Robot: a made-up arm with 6 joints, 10 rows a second.
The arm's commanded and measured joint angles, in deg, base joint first. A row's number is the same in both.
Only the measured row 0 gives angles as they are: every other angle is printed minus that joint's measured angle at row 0.
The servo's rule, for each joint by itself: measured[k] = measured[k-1] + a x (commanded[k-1-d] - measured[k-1]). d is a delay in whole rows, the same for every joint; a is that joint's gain. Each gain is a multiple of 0.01, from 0.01 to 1. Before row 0 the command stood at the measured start. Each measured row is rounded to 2 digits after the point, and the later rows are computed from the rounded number. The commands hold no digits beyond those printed.
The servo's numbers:
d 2
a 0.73 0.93 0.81 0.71 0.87 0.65
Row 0, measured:
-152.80, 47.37, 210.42, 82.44, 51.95, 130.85
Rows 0 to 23, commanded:
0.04, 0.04, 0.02, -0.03, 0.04, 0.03
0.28, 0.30, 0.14, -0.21, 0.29, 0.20
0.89, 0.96, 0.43, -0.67, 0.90, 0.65
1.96, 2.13, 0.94, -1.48, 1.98, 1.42
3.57, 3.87, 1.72, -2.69, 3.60, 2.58
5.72, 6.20, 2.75, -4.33, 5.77, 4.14
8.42, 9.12, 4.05, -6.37, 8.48, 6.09
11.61, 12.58, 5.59, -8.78, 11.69, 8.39
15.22, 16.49, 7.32, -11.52, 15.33, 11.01
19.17, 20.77, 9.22, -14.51, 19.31, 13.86
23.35, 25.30, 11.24, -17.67, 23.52, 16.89
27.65, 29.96, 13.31, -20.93, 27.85, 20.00
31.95, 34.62, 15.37, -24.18, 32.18, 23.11
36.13, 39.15, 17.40, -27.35, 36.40, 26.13
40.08, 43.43, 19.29, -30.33, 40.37, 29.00
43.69, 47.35, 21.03, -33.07, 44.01, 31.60
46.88, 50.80, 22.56, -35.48, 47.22, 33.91
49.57, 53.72, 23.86, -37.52, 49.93, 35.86
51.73, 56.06, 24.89, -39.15, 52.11, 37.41
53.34, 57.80, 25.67, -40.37, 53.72, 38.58
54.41, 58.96, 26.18, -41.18, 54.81, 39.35
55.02, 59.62, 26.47, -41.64, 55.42, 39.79
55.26, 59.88, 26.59, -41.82, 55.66, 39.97
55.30, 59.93, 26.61, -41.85, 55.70, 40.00
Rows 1 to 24, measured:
0.00, 0.00, 0.00, 0.00, 0.00, 0.00
0.00, 0.00, 0.00, 0.00, 0.00, 0.00
0.03, 0.04, 0.02, -0.02, 0.03, 0.02
0.21, 0.28, 0.12, -0.15, 0.26, 0.14
0.71, 0.91, 0.37, -0.52, 0.82, 0.47
1.62, 2.04, 0.83, -1.20, 1.83, 1.09
3.04, 3.74, 1.55, -2.26, 3.37, 2.06
5.00, 6.03, 2.52, -3.73, 5.46, 3.41
7.50, 8.90, 3.76, -5.60, 8.09, 5.15
10.50, 12.32, 5.24, -7.86, 11.22, 7.26
13.95, 16.20, 6.92, -10.46, 14.80, 9.70
17.76, 20.45, 8.78, -13.34, 18.72, 12.40
21.84, 24.96, 10.77, -16.41, 22.90, 15.32
26.08, 29.61, 12.83, -19.62, 27.21, 18.36
30.37, 34.27, 14.89, -22.86, 31.53, 21.45
34.57, 38.81, 16.92, -26.05, 35.77, 24.49
38.59, 43.11, 18.84, -29.09, 39.77, 27.42
42.31, 47.05, 20.61, -31.92, 43.46, 30.14
45.65, 50.54, 22.19, -34.45, 46.73, 32.59
48.51, 53.50, 23.54, -36.63, 49.51, 34.72
50.86, 55.88, 24.63, -38.42, 51.77, 36.47
52.67, 57.67, 25.47, -39.80, 53.47, 37.84
53.94, 58.87, 26.05, -40.78, 54.64, 38.82
54.73, 59.57, 26.39, -41.39, 55.32, 39.45

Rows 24 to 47, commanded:
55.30, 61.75, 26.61, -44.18, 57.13, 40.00
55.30, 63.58, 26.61, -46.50, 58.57, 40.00
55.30, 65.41, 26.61, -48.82, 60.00, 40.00
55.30, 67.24, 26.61, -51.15, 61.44, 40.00
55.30, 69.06, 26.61, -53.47, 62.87, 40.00
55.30, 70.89, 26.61, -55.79, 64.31, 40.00
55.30, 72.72, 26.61, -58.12, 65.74, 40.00
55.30, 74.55, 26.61, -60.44, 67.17, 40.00
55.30, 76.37, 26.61, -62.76, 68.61, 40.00
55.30, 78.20, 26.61, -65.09, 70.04, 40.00
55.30, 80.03, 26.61, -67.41, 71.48, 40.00
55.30, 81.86, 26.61, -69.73, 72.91, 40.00
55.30, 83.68, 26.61, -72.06, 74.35, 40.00
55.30, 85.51, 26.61, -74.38, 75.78, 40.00
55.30, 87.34, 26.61, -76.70, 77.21, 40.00
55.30, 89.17, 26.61, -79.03, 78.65, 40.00
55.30, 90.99, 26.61, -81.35, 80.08, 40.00
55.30, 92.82, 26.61, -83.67, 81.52, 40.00
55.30, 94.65, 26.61, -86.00, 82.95, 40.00
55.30, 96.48, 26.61, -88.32, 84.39, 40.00
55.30, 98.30, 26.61, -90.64, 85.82, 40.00
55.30, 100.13, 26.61, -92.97, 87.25, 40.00
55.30, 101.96, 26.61, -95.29, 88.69, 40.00
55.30, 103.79, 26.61, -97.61, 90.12, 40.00
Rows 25 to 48, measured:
55.12, 59.86, 26.55, -41.70, 55.62, 39.79
55.25, 59.93, 26.60, -41.81, 55.69, 39.93
55.29, 61.62, 26.61, -43.49, 56.94, 39.98
55.30, 63.44, 26.61, -45.63, 58.36, 39.99
55.30, 65.27, 26.61, -47.89, 59.79, 40.00
55.30, 67.10, 26.61, -50.20, 61.23, 40.00
55.30, 68.92, 26.61, -52.52, 62.66, 40.00
55.30, 70.75, 26.61, -54.84, 64.10, 40.00
55.30, 72.58, 26.61, -57.17, 65.53, 40.00
55.30, 74.41, 26.61, -59.49, 66.96, 40.00
55.30, 76.23, 26.61, -61.81, 68.40, 40.00
55.30, 78.06, 26.61, -64.14, 69.83, 40.00
55.30, 79.89, 26.61, -66.46, 71.27, 40.00
55.30, 81.72, 26.61, -68.78, 72.70, 40.00
55.30, 83.54, 26.61, -71.11, 74.14, 40.00
55.30, 85.37, 26.61, -73.43, 75.57, 40.00
55.30, 87.20, 26.61, -75.75, 77.00, 40.00
55.30, 89.03, 26.61, -78.08, 78.44, 40.00
55.30, 90.85, 26.61, -80.40, 79.87, 40.00
55.30, 92.68, 26.61, -82.72, 81.31, 40.00
55.30, 94.51, 26.61, -85.05, 82.74, 40.00
55.30, 96.34, 26.61, -87.37, 84.18, 40.00
55.30, 98.16, 26.61, -89.69, 85.61, 40.00
55.30, 99.99, 26.61, -92.02, 87.04, 40.00

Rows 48 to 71, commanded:
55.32, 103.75, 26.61, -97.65, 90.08, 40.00
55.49, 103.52, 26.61, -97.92, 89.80, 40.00
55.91, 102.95, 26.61, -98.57, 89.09, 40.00
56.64, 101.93, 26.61, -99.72, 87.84, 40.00
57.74, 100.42, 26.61, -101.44, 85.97, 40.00
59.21, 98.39, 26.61, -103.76, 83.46, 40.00
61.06, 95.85, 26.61, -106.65, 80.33, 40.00
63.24, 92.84, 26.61, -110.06, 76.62, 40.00
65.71, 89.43, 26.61, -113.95, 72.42, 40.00
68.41, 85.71, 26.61, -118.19, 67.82, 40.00
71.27, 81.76, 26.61, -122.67, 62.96, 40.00
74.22, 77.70, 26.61, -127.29, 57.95, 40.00
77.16, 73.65, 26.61, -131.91, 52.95, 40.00
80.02, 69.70, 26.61, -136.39, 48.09, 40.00
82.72, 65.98, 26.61, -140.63, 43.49, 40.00
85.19, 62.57, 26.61, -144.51, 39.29, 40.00
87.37, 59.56, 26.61, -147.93, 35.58, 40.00
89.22, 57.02, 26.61, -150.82, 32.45, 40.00
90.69, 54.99, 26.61, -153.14, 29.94, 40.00
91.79, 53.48, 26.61, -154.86, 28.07, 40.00
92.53, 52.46, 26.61, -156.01, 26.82, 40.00
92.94, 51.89, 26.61, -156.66, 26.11, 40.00
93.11, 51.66, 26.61, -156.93, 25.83, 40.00
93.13, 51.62, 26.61, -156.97, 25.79, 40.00
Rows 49 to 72, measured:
55.30, 101.82, 26.61, -94.34, 88.48, 40.00
55.30, 103.65, 26.61, -96.66, 89.91, 40.00
55.31, 103.74, 26.61, -97.36, 90.06, 40.00
55.44, 103.54, 26.61, -97.76, 89.83, 40.00
55.78, 102.99, 26.61, -98.34, 89.19, 40.00
56.41, 102.00, 26.61, -99.32, 88.02, 40.00
57.38, 100.53, 26.61, -100.83, 86.24, 40.00
58.72, 98.54, 26.61, -102.91, 83.82, 40.00
60.43, 96.04, 26.61, -105.57, 80.78, 40.00
62.48, 93.06, 26.61, -108.76, 77.16, 40.00
64.84, 89.68, 26.61, -112.44, 73.04, 40.00
67.45, 85.99, 26.61, -116.52, 68.50, 40.00
70.24, 82.06, 26.61, -120.89, 63.68, 40.00
73.15, 78.01, 26.61, -125.43, 58.69, 40.00
76.08, 73.96, 26.61, -130.03, 53.70, 40.00
78.96, 70.00, 26.61, -134.55, 48.82, 40.00
81.70, 66.26, 26.61, -138.87, 44.18, 40.00
84.25, 62.83, 26.61, -142.87, 39.93, 40.00
86.53, 59.79, 26.61, -146.46, 36.15, 40.00
88.49, 57.21, 26.61, -149.56, 32.93, 40.00
90.10, 55.15, 26.61, -152.10, 30.33, 40.00
91.33, 53.60, 26.61, -154.06, 28.36, 40.00
92.21, 52.54, 26.61, -155.44, 27.02, 40.00
92.74, 51.94, 26.61, -156.31, 26.23, 40.00

